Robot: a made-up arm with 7 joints. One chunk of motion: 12 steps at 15 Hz.
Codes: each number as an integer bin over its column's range. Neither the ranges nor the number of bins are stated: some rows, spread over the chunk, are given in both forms.
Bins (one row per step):
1: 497 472 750 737 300 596 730
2: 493 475 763 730 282 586 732
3: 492 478 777 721 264 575 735
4: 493 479 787 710 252 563 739
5: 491 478 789 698 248 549 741
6: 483 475 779 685 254 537 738
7: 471 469 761 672 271 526 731
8: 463 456 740 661 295 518 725
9: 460 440 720 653 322 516 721
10: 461 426 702 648 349 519 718
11: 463 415 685 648 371 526 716
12: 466 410 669 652 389 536 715
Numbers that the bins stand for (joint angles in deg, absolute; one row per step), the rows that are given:
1: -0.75 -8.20 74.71 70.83 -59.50 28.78 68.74
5: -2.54 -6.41 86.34 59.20 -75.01 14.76 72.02
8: -10.89 -12.97 71.73 48.17 -60.99 5.52 67.25
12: -9.99 -26.69 50.55 45.48 -32.96 10.89 64.27
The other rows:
2: -1.94 -7.31 78.59 68.74 -64.87 25.80 69.34
3: -2.24 -6.41 82.76 66.06 -70.24 22.52 70.24
4: -1.94 -6.11 85.74 62.78 -73.81 18.94 71.43
6: -4.92 -7.31 83.36 55.32 -73.22 11.18 71.13
7: -8.50 -9.10 77.99 51.45 -68.15 7.90 69.04
9: -11.78 -17.75 65.76 45.78 -52.94 4.92 66.06
10: -11.48 -21.92 60.39 44.29 -44.88 5.82 65.17
11: -10.89 -25.20 55.32 44.29 -38.32 7.90 64.57

